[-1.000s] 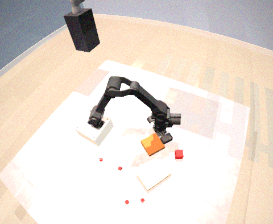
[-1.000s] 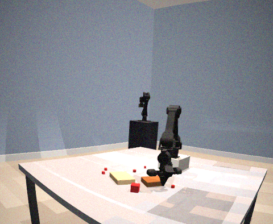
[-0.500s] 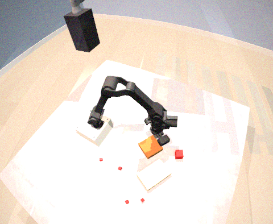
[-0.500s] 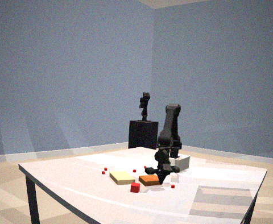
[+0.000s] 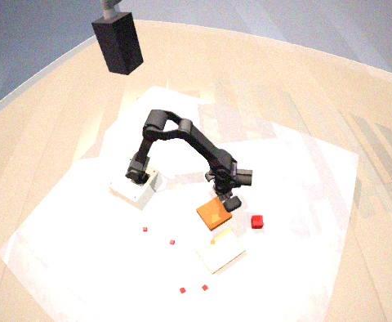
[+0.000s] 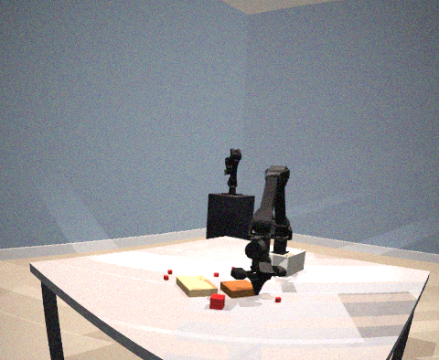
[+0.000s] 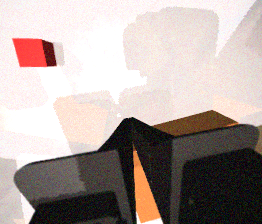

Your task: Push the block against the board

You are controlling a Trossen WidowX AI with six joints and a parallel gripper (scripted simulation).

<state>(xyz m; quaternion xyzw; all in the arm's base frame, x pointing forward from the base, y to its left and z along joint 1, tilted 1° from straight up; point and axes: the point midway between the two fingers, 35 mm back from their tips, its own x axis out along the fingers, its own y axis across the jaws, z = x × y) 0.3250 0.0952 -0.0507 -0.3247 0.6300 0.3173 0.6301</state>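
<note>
Right now the orange square block is 80 mm to the right of my gripper tip and 10 mm above it. From my gripper tip the other things lie so: pale cream board (90 mm ahead, 200 mm to the right, 10 mm above); red cube (170 mm ahead, 40 mm to the right, 10 mm above).
</note>
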